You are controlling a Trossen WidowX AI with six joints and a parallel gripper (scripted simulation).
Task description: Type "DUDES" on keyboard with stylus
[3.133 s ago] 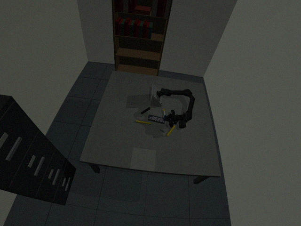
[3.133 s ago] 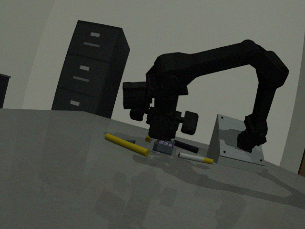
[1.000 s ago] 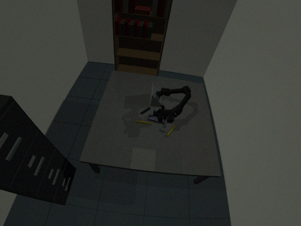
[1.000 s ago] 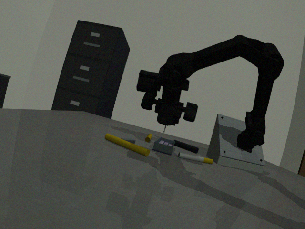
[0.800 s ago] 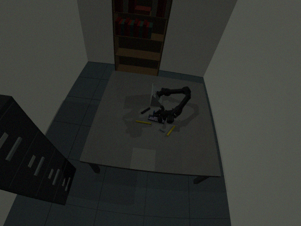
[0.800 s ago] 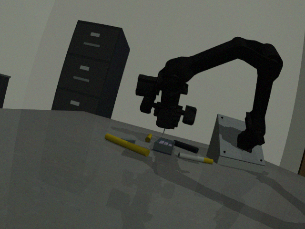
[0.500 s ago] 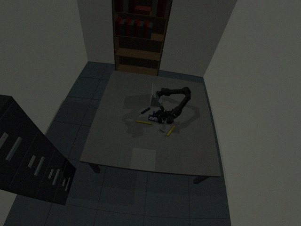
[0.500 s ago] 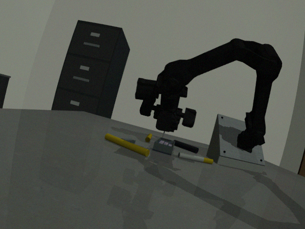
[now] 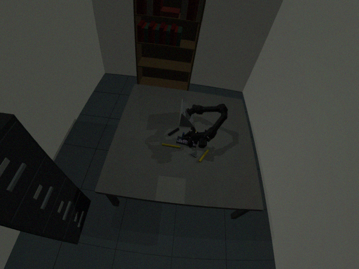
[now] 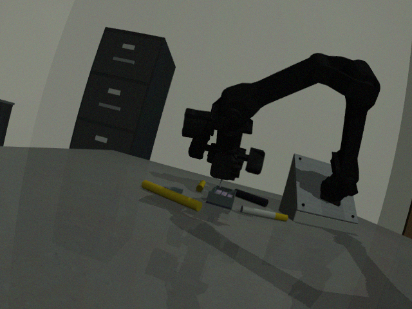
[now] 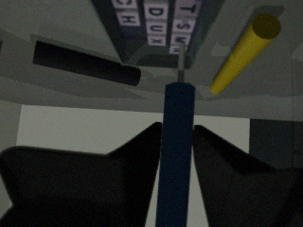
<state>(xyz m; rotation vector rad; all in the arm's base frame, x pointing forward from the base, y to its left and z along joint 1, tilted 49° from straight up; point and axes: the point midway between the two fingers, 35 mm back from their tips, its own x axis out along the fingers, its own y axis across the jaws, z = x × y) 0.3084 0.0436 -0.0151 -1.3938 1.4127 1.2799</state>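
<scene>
Right now the black cylinder is 10 cm behind my gripper tip, 9 cm to the right of it and 7 cm below it. From my gripper tip the other things lie so: blue stylus: 1 cm below; long yellow cylinder: 9 cm ahead, 21 cm to the left, 7 cm below; stylus tip: 5 cm below.
</scene>
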